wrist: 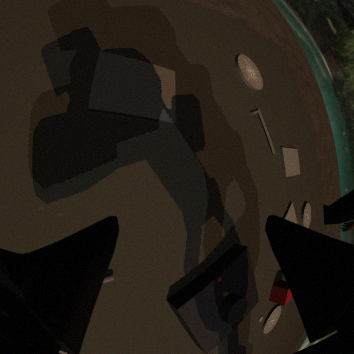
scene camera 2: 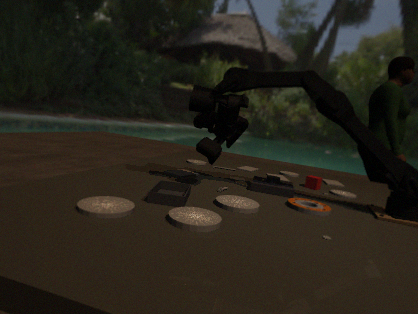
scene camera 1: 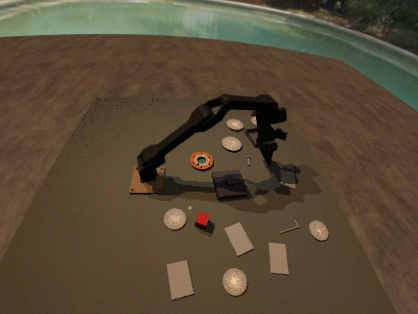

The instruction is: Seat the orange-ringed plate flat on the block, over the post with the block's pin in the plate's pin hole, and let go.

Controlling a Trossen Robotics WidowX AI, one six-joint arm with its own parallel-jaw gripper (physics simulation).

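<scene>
The orange-ringed plate (scene camera 1: 193, 161) (scene camera 2: 295, 203) lies flat on the table between the arm's base and the block, apart from the block. It does not show in the wrist view. The dark block (scene camera 1: 230, 191) (scene camera 2: 270, 188) (wrist: 192, 317) lies on the table with its round post (scene camera 1: 231, 180) (wrist: 232, 307) bare. Two small orange spots show beside the post in the wrist view; I cannot tell which is the pin. My gripper (scene camera 1: 269, 156) (scene camera 2: 222, 146) (wrist: 194, 224) is open and empty, raised above the table on the side of the block away from the base.
A red cube (scene camera 1: 202, 220) (scene camera 2: 313, 182) (wrist: 280, 293), speckled discs (scene camera 1: 175, 219) (scene camera 2: 194, 218) (wrist: 249, 72), pale flat slabs (scene camera 1: 238, 239) and an angled rod (scene camera 1: 289, 230) (wrist: 266, 131) lie around. A dark tray (scene camera 2: 169, 194) stands behind the gripper in scene camera 1. A square slab (wrist: 125, 87) lies in the arm's shadow.
</scene>
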